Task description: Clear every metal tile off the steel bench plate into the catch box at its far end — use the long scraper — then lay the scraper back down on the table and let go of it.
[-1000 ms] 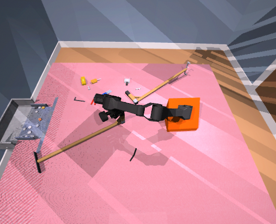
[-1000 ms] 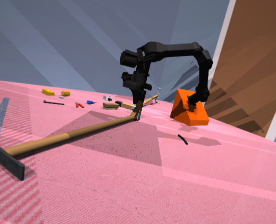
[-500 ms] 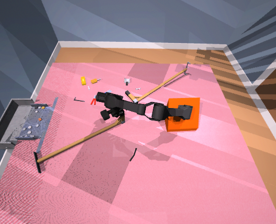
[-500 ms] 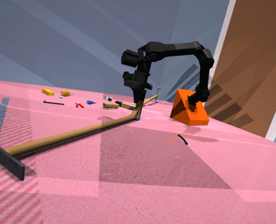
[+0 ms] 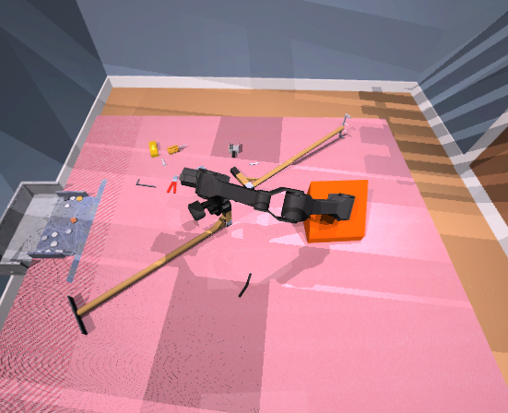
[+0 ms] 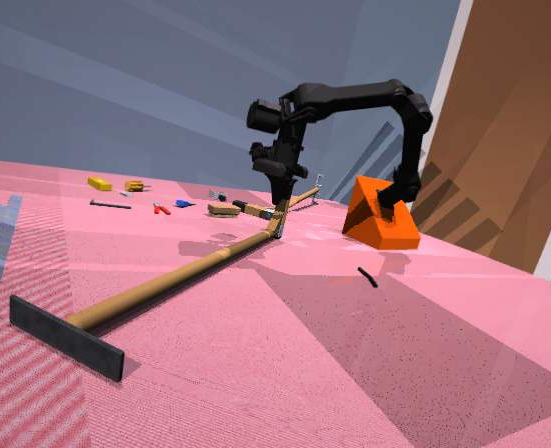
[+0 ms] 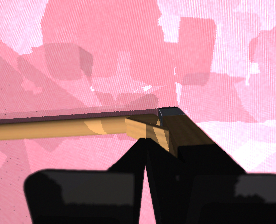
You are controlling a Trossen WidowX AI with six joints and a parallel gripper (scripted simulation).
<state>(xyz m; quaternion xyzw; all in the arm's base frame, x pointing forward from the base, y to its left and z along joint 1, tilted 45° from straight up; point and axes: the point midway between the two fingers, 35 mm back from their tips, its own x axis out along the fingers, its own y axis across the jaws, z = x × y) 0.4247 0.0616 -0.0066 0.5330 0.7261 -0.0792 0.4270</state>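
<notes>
Right now the long scraper is 190 mm ahead of my gripper tip, 160 mm to the left of it and 20 mm below it. Also, from my gripper tip: wooden block (40 mm ahead, 180 mm to the right, 70 mm below); black strip (110 mm behind, 230 mm to the left, 80 mm below); blue tool (120 mm ahead, 270 mm to the right, 80 mm below).
</notes>
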